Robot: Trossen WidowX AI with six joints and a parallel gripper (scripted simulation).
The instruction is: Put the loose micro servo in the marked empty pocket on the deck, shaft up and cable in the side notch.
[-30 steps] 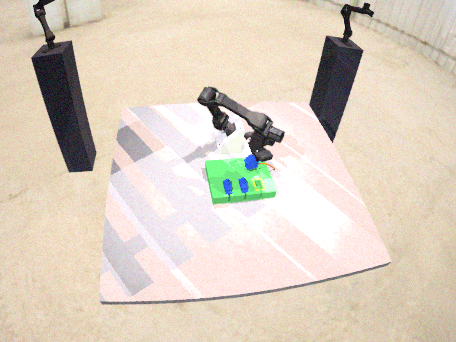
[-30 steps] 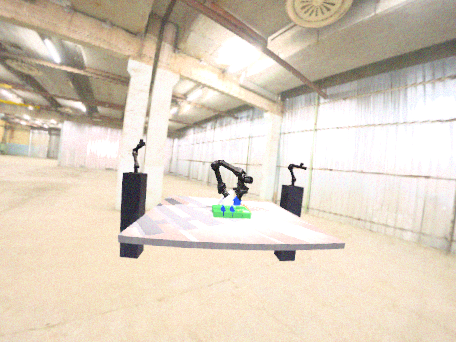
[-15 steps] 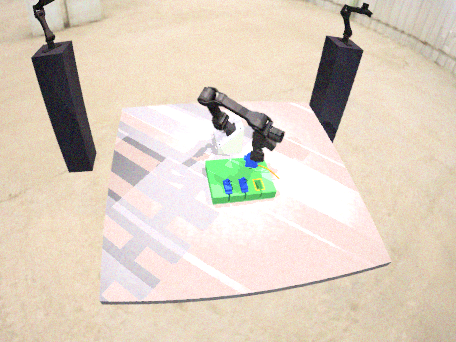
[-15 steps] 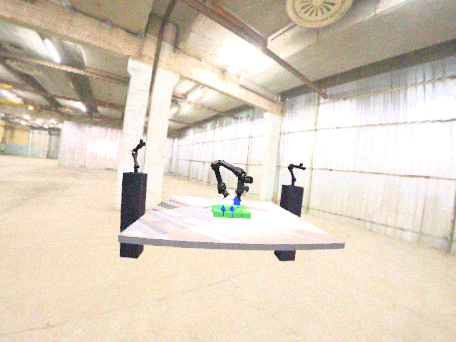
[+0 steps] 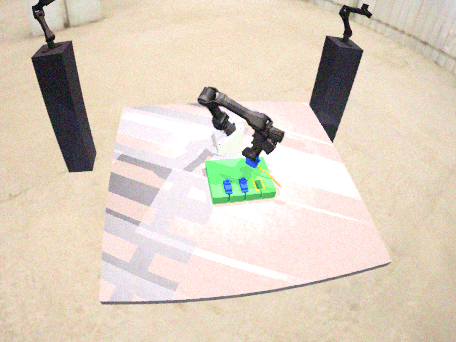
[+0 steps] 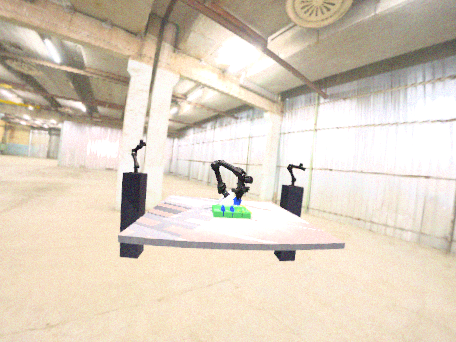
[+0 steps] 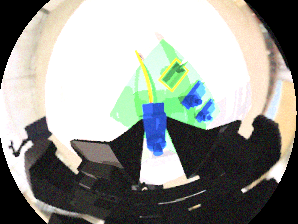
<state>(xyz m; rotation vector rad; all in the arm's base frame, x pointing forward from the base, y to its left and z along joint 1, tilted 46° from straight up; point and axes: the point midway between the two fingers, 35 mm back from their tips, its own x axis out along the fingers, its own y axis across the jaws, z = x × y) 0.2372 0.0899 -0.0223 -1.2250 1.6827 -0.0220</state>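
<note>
My gripper tip is now 100 mm above the green deck, 70 mm to the left of it and 10 mm past it.
</note>
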